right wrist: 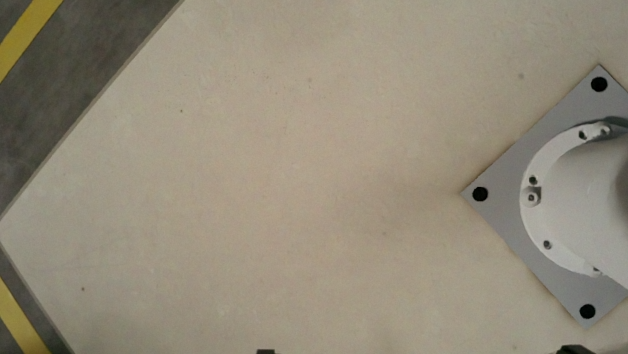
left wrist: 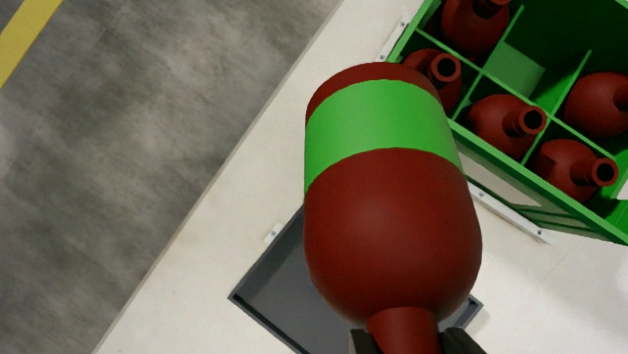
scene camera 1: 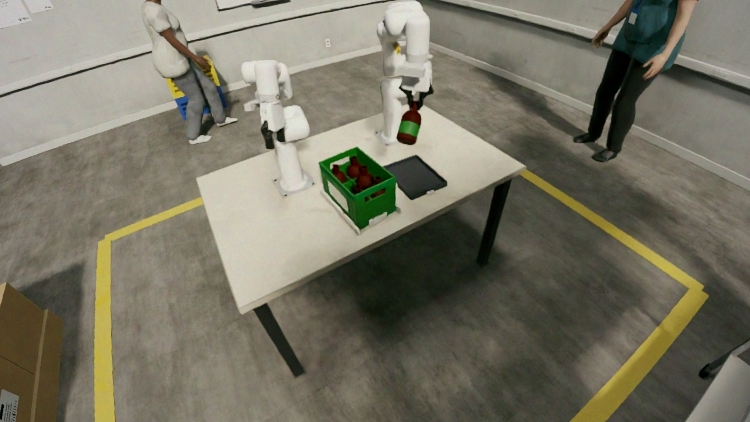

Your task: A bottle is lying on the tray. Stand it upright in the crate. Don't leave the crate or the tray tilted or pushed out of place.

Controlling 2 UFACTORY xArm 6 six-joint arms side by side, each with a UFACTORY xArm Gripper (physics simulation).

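Note:
The dark red bottle with a green band hangs neck up, slightly slanted in the picture, above the table behind the tray. My left gripper is shut on its neck. The green crate stands level on the table, with several dark red bottles in its compartments. One compartment, in the middle of the far row in the left wrist view, holds no bottle. The dark grey tray lies flat and bare right of the crate. My right gripper is open and empty, left of the crate.
White locating strips edge the crate. A small white block touches the tray's edge. The right arm's base plate is bolted to the table. Two people stand beyond the table.

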